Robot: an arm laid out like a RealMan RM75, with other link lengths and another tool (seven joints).
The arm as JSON. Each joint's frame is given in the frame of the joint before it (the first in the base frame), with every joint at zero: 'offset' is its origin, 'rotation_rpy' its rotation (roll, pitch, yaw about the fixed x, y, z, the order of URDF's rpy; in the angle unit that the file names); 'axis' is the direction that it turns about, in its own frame. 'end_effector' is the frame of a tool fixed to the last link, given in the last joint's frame.
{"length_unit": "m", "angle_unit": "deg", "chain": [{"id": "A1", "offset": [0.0, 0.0, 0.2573], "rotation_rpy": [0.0, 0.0, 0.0], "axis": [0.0, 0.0, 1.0]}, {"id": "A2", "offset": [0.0, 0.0, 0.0], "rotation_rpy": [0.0, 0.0, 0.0], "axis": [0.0, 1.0, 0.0]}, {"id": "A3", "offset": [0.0, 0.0, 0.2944], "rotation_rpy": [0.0, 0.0, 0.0], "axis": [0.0, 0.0, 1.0]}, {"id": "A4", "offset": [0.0, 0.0, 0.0], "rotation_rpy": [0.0, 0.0, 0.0], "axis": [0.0, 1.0, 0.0]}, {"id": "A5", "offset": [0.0, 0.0, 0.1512], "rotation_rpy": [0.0, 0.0, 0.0], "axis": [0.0, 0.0, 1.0]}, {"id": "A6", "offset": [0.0, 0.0, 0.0], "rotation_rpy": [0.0, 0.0, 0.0], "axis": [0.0, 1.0, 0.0]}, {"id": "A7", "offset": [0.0, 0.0, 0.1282], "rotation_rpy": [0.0, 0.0, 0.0], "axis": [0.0, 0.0, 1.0]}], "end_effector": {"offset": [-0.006, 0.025, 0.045], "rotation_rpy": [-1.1, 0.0, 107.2]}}
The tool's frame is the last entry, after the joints.
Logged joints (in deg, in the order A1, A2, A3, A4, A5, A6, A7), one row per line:
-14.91, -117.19, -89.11, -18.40, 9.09, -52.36, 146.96
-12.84, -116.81, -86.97, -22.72, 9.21, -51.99, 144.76
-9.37, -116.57, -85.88, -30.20, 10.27, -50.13, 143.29
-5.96, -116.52, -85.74, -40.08, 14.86, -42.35, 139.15
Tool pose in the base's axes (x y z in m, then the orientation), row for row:
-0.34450, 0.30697, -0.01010, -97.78, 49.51, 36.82
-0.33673, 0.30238, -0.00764, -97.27, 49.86, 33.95
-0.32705, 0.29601, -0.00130, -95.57, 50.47, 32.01
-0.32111, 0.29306, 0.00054, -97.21, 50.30, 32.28
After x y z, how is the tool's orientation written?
As a rotation vector, in degrees.
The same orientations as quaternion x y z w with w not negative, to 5 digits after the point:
-0.71571, 0.36239, 0.26951, 0.53273
-0.71458, 0.36629, 0.24941, 0.54130
-0.70587, 0.37277, 0.23642, 0.55398
-0.71490, 0.36991, 0.23739, 0.54381

